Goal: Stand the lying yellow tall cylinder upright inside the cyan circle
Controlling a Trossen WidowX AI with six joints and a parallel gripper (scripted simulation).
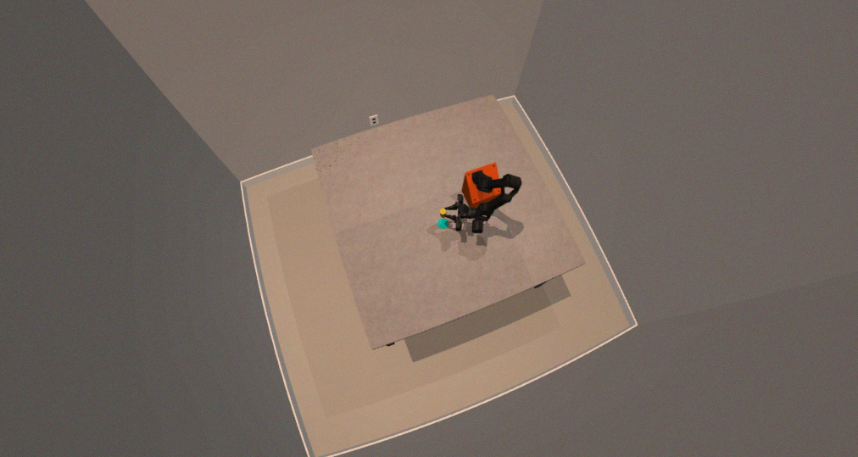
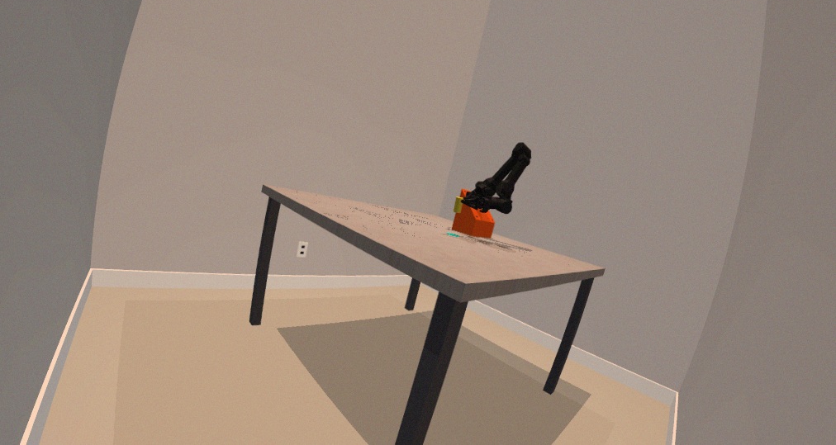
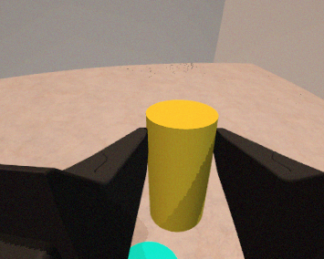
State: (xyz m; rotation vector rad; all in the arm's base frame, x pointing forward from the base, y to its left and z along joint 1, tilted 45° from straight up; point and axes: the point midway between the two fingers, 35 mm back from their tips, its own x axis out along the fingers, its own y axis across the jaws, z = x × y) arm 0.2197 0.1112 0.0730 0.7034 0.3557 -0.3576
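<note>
Now: gripper tip 150 mm above the cyan circle and 10 mm to the right of it. Also, from my gripper tip: yellow tall cylinder: 20 mm below.
</note>
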